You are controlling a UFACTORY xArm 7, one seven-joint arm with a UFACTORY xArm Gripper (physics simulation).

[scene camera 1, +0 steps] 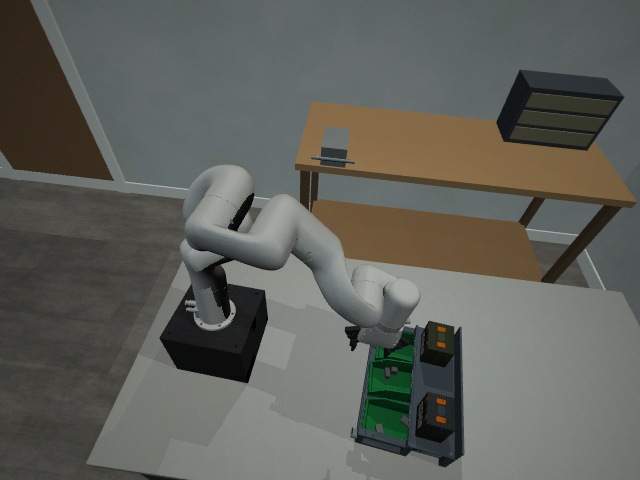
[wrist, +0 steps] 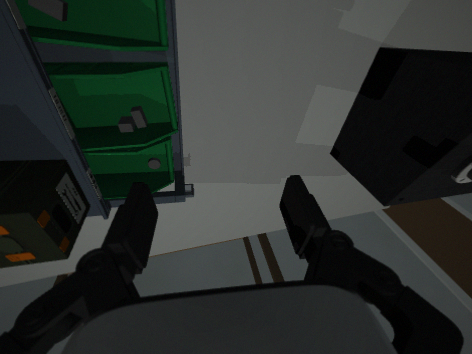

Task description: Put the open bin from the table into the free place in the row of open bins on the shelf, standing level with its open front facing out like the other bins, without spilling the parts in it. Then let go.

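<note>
Three green open bins stand side by side in the shelf's lower row: a near bin, a middle bin and a far bin. The middle bin looks level, its open front facing out like the others, with two grey parts inside. All three sit within the grey-blue shelf. No open bin shows on the table top. My gripper is open and empty, above the far end of the row, partly hiding the far bin in the scene view.
An olive case and a dark case stand on the shelf behind the bins. The black robot base stands across the table. A wooden workbench stands by the wall.
</note>
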